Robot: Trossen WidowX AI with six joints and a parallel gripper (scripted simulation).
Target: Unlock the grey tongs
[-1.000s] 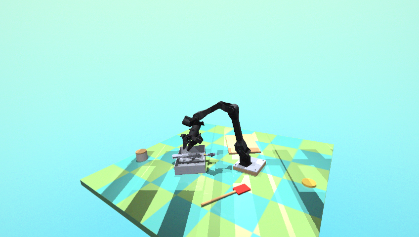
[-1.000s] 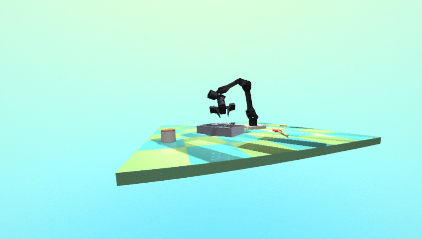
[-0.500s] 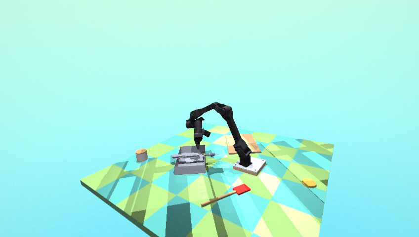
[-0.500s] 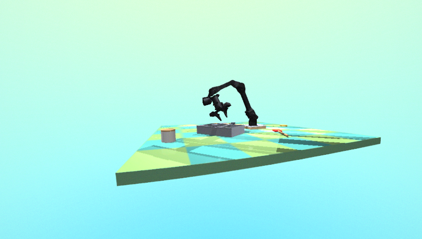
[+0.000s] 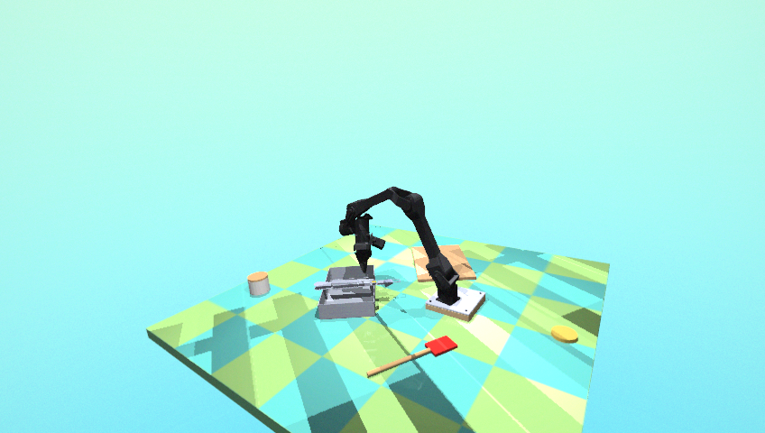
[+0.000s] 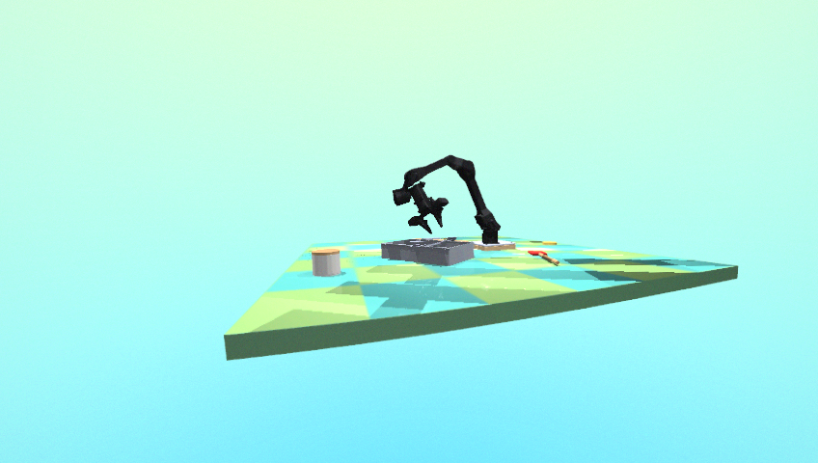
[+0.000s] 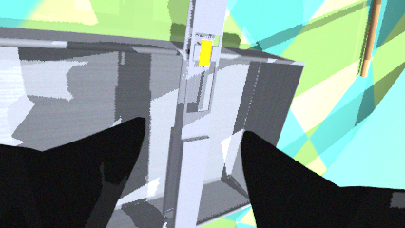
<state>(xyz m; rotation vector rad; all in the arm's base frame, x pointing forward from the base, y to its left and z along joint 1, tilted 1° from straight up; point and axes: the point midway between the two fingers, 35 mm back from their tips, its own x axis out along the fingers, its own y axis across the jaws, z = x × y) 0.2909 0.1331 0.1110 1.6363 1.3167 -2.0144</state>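
Right now my gripper tip is 40 mm past the yellow lock piece, 30 mm above it and 10 mm to the left of it. Round my gripper tip: lidded canister 370 mm ahead, 260 mm to the left, 70 mm below; then wooden board 430 mm to the right, 90 mm below, 40 mm behind; then grey roasting tin 70 mm below, 50 mm ahead, 40 mm to the left.
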